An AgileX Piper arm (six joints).
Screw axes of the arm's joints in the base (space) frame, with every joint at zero. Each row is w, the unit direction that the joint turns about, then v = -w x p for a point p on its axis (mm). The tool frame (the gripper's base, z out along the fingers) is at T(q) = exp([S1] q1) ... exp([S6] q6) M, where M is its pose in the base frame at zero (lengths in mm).
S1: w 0 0 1 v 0.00 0.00 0.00
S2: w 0 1 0 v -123.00 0.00 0.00
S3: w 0 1 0 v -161.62 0.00 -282.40
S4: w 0.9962 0 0.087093 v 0.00 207.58 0.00
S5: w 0 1 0 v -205.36 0.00 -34.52
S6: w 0.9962 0 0.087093 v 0.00 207.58 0.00
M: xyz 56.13 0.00 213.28 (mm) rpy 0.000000 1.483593 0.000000 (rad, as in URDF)
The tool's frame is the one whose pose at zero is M.
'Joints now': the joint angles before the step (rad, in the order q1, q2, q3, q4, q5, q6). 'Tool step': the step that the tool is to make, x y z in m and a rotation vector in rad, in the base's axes. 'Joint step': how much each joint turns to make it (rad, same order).
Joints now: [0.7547 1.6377 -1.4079 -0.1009 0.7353 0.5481]
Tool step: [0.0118 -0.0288 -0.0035 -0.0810 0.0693 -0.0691]
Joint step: [-0.0799 -0.0070 0.0001 0.0023 0.1109 -0.0275]
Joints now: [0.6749 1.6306 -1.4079 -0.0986 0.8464 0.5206]
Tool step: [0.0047 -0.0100 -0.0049 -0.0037 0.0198 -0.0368]
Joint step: [-0.0315 -0.0021 0.0182 0.0065 0.0021 0.0050]
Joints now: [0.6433 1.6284 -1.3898 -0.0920 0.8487 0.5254]
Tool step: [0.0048 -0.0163 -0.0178 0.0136 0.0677 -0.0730]
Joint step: [-0.0541 -0.0001 0.0613 0.0435 -0.0131 0.0140]
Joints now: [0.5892 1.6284 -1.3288 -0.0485 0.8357 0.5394]
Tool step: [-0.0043 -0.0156 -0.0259 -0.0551 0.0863 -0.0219]
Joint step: [-0.0327 -0.0001 0.0875 0.0077 0.0145 -0.0151]
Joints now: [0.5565 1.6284 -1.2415 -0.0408 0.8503 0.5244]
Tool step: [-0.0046 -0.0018 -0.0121 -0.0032 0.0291 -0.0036]
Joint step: [-0.0001 0.0001 0.0453 0.0131 -0.0190 0.0000]
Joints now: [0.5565 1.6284 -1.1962 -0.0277 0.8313 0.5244]
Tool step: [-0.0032 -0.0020 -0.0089 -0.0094 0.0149 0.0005]
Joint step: [-0.0001 0.0002 0.0340 -0.0003 -0.0166 0.0000]
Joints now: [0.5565 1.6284 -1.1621 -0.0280 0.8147 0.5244]
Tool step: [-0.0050 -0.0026 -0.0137 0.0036 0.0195 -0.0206]
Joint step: [-0.0001 0.0001 0.0551 0.0061 -0.0402 0.0204]
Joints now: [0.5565 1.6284 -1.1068 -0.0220 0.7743 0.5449]
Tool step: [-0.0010 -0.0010 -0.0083 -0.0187 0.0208 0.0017]
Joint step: [0.0002 0.0126 0.0160 -0.0058 -0.0011 0.0011]
